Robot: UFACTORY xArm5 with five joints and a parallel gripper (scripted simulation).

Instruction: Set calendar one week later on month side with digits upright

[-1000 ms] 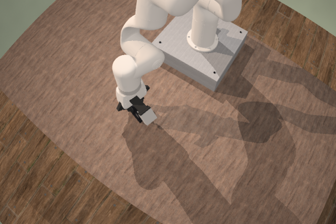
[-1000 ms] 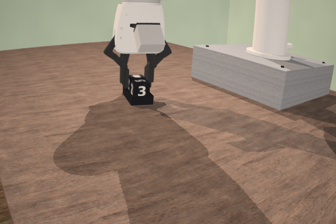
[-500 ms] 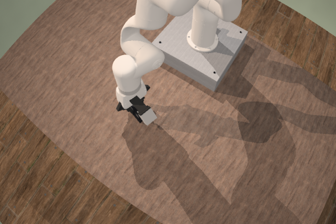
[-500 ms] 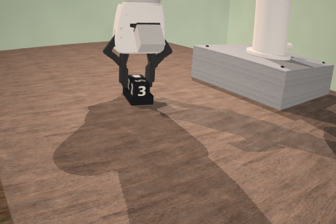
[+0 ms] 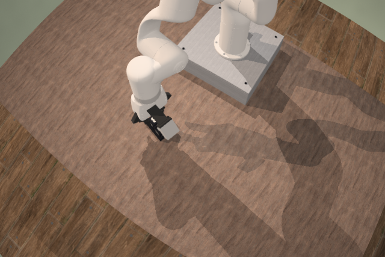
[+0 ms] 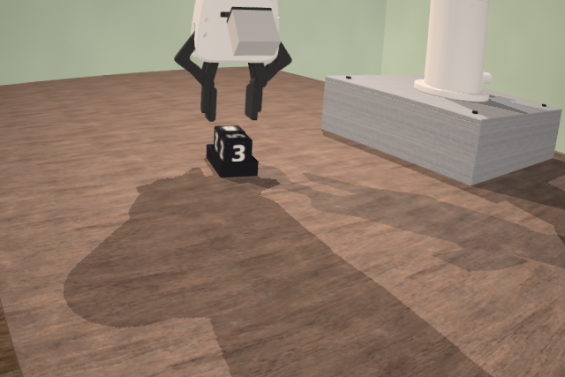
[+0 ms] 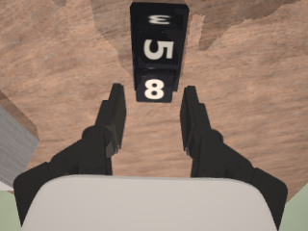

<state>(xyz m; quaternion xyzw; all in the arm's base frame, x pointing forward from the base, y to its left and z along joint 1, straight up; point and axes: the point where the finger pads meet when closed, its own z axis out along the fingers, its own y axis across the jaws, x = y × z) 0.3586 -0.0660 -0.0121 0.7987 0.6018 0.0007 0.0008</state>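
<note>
Now: the cube 5 cm below my hand, 3 cm to the left of it and 1 cm ahead of it. From my hand the other things lie so: tray: 6 cm below, 2 cm to the left, 1 cm ahead.
</note>
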